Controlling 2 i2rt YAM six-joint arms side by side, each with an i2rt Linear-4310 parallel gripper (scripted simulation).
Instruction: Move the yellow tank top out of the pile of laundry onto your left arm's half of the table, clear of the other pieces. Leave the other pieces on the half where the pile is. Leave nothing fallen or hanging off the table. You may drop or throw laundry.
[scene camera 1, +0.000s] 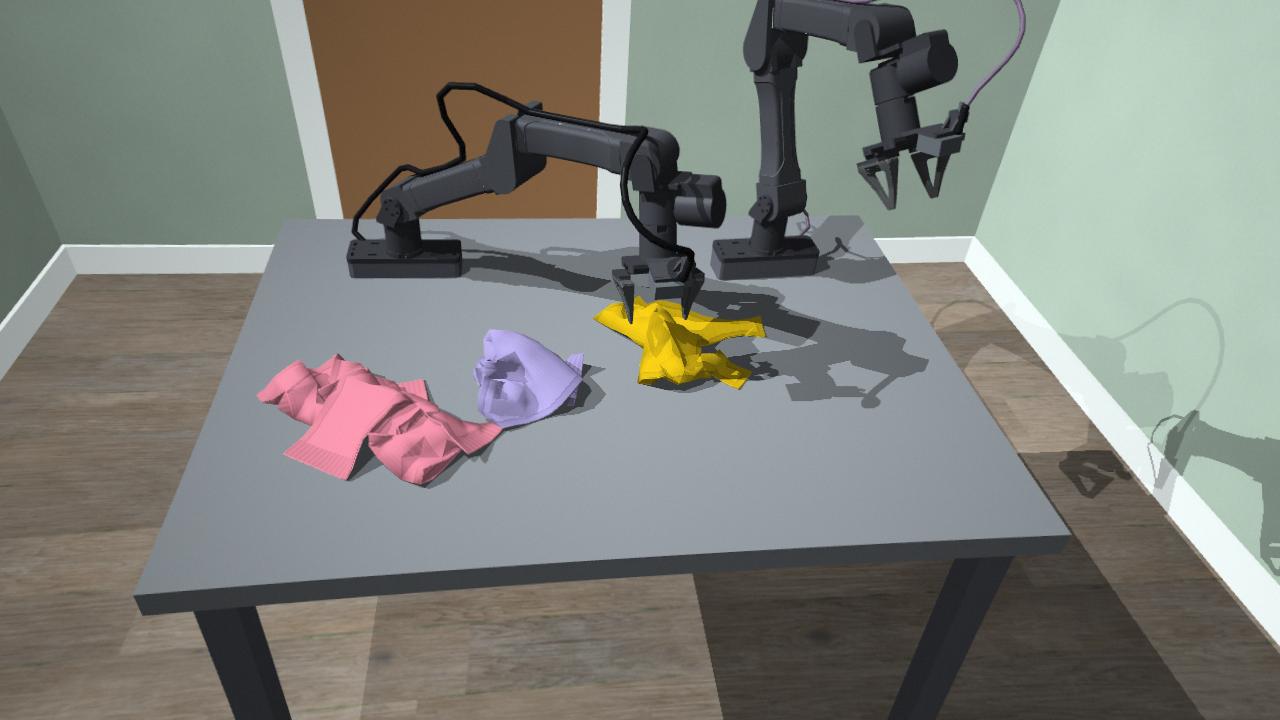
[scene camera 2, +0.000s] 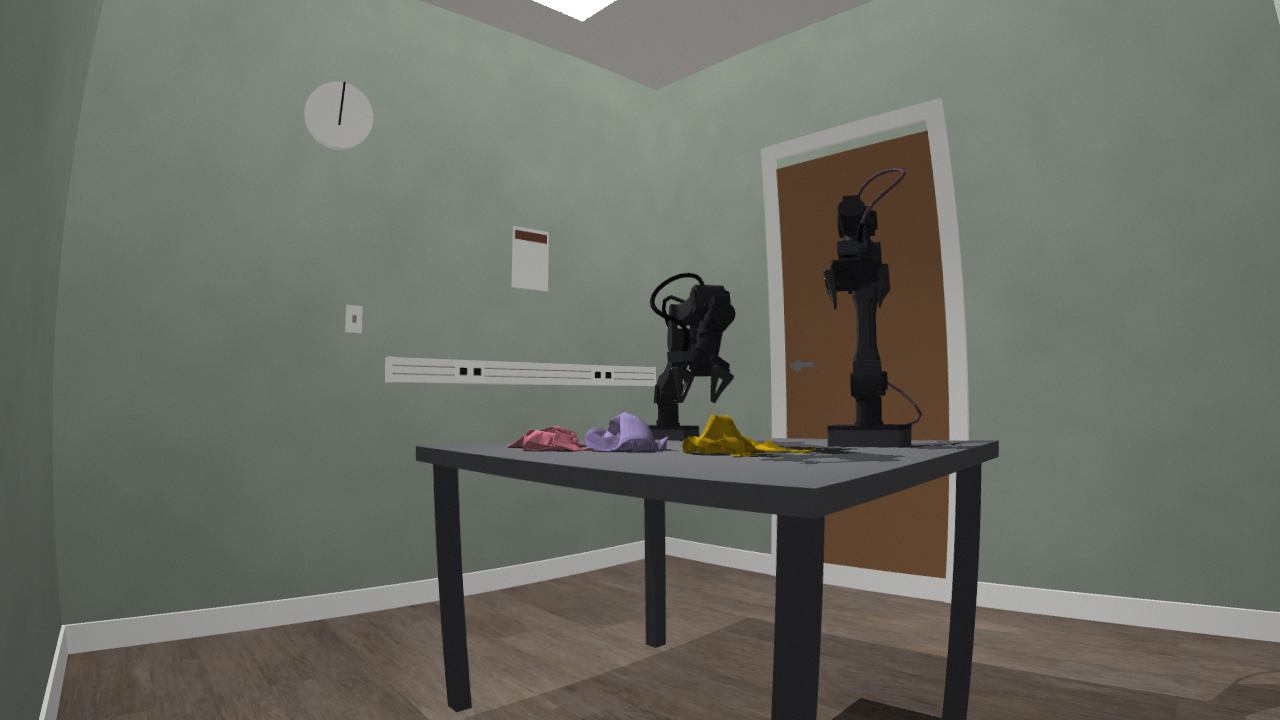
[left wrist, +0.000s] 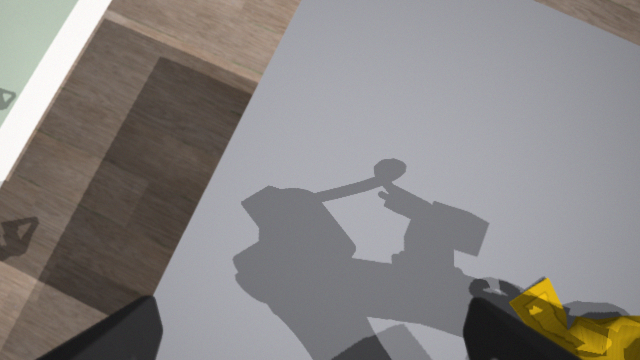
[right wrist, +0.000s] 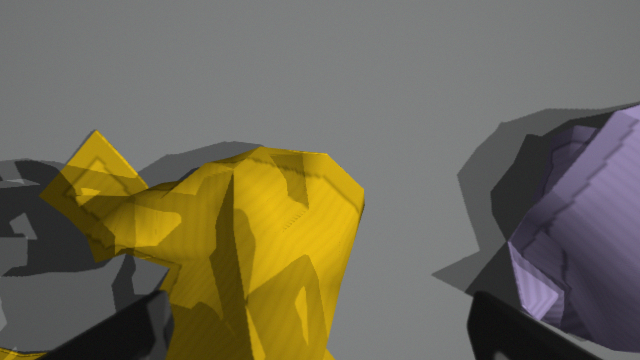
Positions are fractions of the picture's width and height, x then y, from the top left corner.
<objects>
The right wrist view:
my right gripper: 0.50, 0.85
lavender garment: 0.89, 0.71
</objects>
